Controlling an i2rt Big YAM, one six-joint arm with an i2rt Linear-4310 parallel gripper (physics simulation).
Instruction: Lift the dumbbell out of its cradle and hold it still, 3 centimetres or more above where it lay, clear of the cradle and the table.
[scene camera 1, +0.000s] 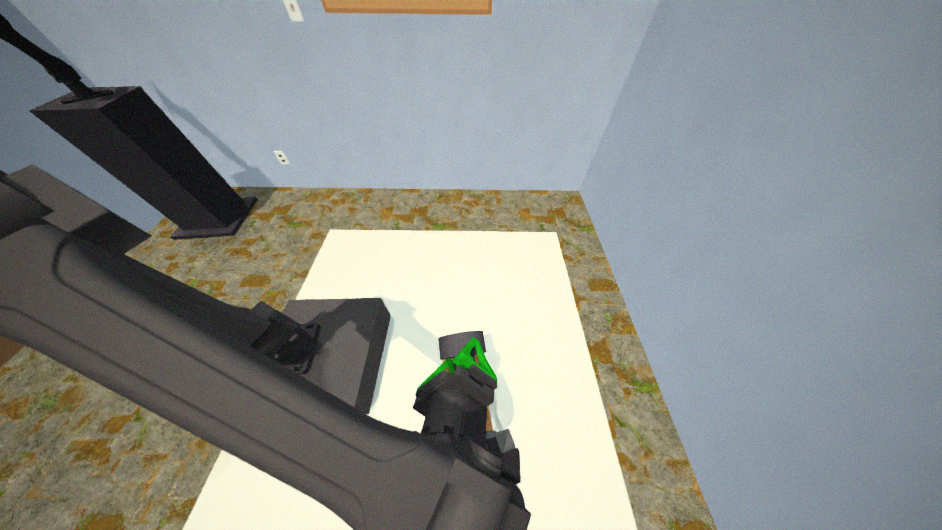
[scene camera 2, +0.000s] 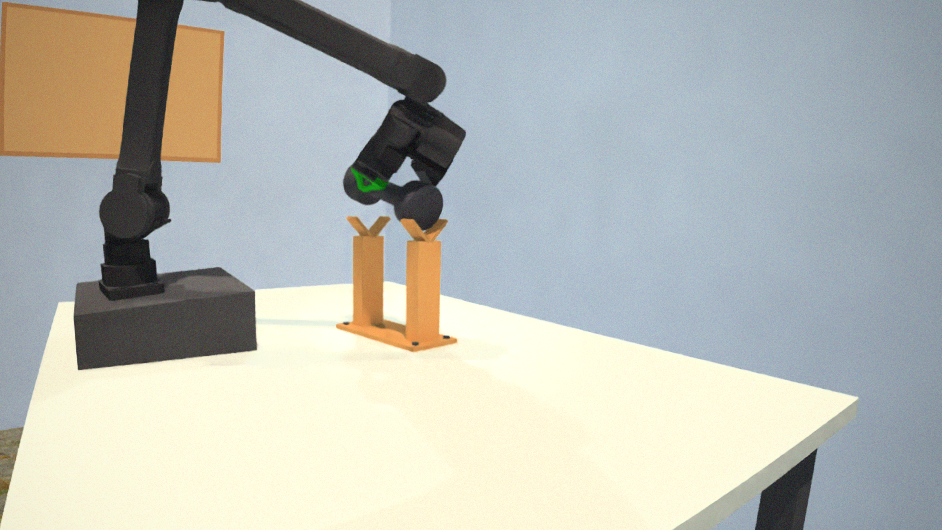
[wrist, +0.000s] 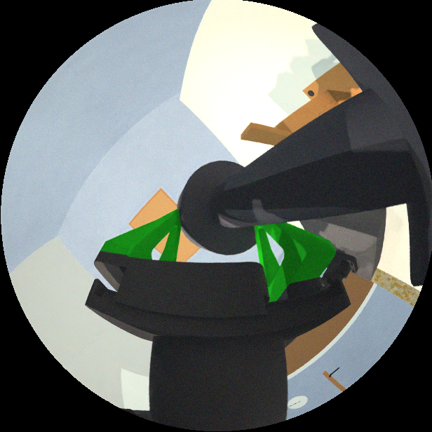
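Where they show: gripper, fingertip midpoint: (scene camera 1: 463, 349) (scene camera 2: 369, 178); arm's base at its link origin: (scene camera 1: 298, 349) (scene camera 2: 131, 290).
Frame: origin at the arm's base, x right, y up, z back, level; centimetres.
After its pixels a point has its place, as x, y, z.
Note:
The black dumbbell (scene camera 1: 454, 345) {10.5, 22.2, -38.9} (scene camera 2: 419, 204) {26.4, 14.7, -39.7} (wrist: 202, 187) has two round heads and is tilted in scene camera 2. Its far head is higher; its near head is low over the cradle's front V, and whether they touch cannot be told. The orange cradle (scene camera 2: 423, 290) {27.6, 0.5, -39.9} (wrist: 320, 107) stands upright on the table, with two posts topped by V rests; the rear V has a gap above it. My gripper (scene camera 1: 462, 352) {10.4, 19.5, -40.3} (scene camera 2: 368, 181) {10.4, 19.5, -40.3} (wrist: 217, 215) is shut on the far head, with green fingers on its opposite sides. The arm hides much of the dumbbell in scene camera 1.
The dark base block (scene camera 1: 376, 342) {-1.0, -2.8, -18.0} (scene camera 2: 164, 326) {12.8, -3.8, -2.3} of the arm stands on the white table (scene camera 1: 447, 263) {-30.1, -9.1, -37.4} (scene camera 2: 263, 448) {49.6, -9.1, -2.5}, left of the cradle in scene camera 2. A tall dark stand (scene camera 1: 141, 151) is on the floor at the upper left of scene camera 1.

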